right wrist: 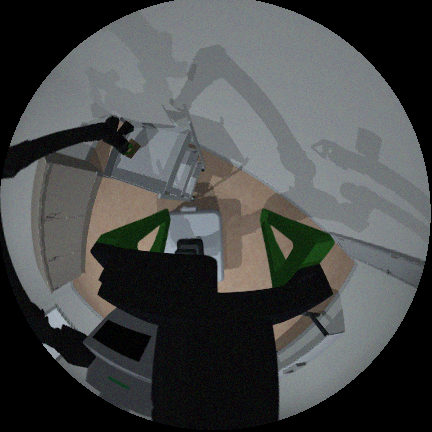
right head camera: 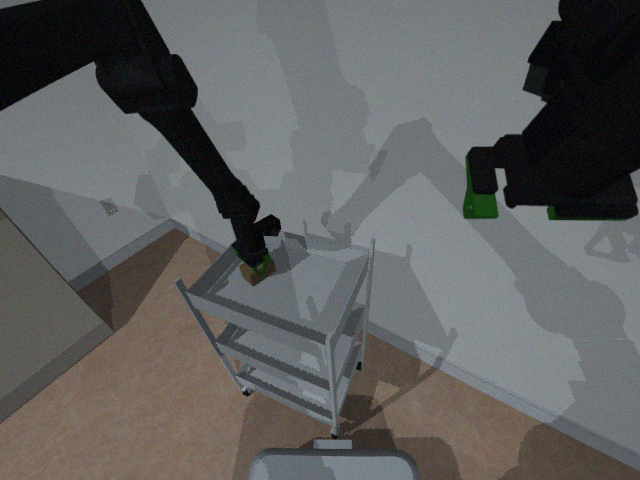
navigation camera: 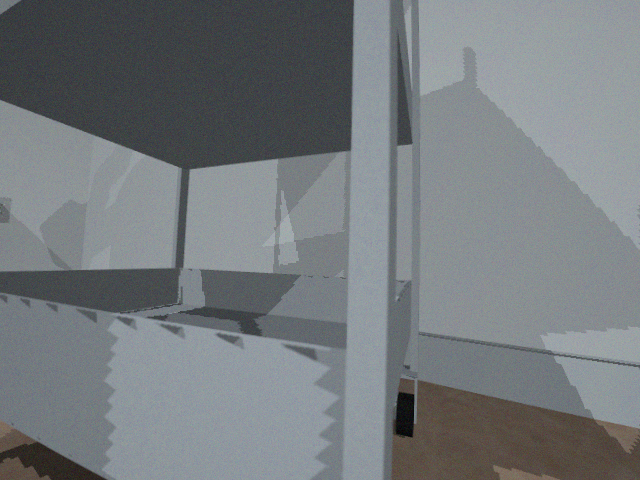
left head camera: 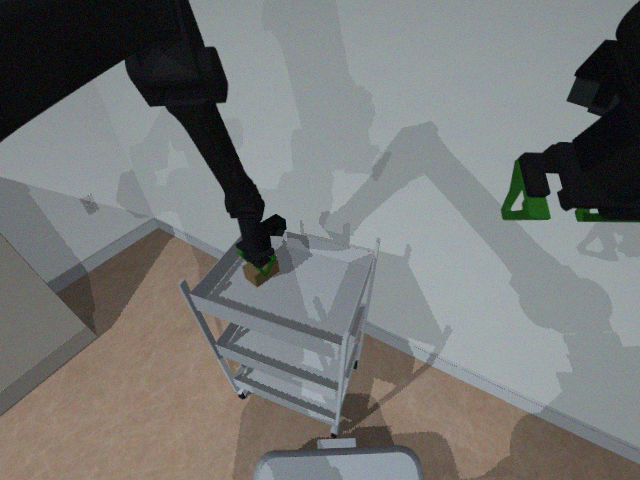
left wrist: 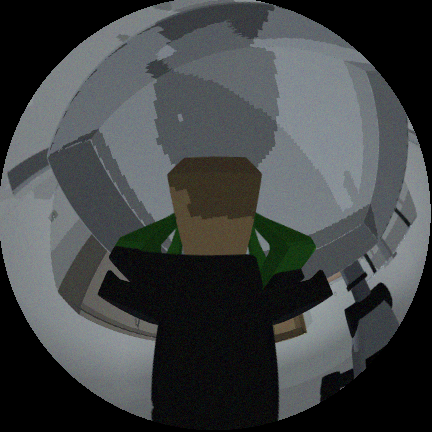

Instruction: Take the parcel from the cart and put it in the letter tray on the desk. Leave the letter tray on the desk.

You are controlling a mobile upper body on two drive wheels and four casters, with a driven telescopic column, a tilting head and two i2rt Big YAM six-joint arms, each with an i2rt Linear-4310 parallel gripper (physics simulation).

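Places are measured from the left arm's base along level axes (x ahead, y left, z up), in millimetres.
Pixels of known places: left gripper, between the fingertips: point(right wrist: 130, 149) point(right head camera: 256, 270) point(left head camera: 259, 270) point(left wrist: 214, 213); right gripper, between the fingertips: point(right wrist: 214, 213) point(right head camera: 506, 213) point(left head camera: 540, 215).
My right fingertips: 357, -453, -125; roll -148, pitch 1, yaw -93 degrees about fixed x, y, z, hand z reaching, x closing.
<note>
Behind a point stands the place of what it marks, as x, y, z.
The parcel point(left head camera: 253, 277) {654, 9, -551} point(right head camera: 249, 276) {652, 6, -547} point(left wrist: 215, 200) {720, -24, -541} is a small brown box at the left part of the top shelf of the grey cart point(left head camera: 268, 315) {550, -41, -591} point(right head camera: 258, 316) {543, -33, -591} point(navigation camera: 369, 232) {402, -231, -1020}. My left gripper point(left head camera: 256, 266) {698, -1, -570} point(right head camera: 253, 263) {698, -1, -570} point(left wrist: 214, 213) {698, -1, -570} is shut on the parcel from above, one green finger on each side. Whether the parcel touches the shelf is hard to tell. My right gripper point(left head camera: 563, 214) point(right head camera: 522, 213) {357, -453, -125} point(right wrist: 214, 213) {357, -453, -125} is open and empty, far to the right of the cart. I cannot make out the letter tray or identify the desk in these views.
The cart's top shelf has raised rims, and the wall stands close behind it. A beige cabinet point(left head camera: 41, 310) {789, 1001, -882} point(right head camera: 46, 310) {748, 1028, -860} point(right wrist: 65, 215) {374, 1268, -759} stands at the left. The robot's light grey base point(left head camera: 338, 465) {271, -226, -994} point(right head camera: 333, 465) {273, -228, -994} is close in front of the cart. A brown object point(left wrist: 292, 327) {-2696, 877, -432} shows partly behind the left gripper.
</note>
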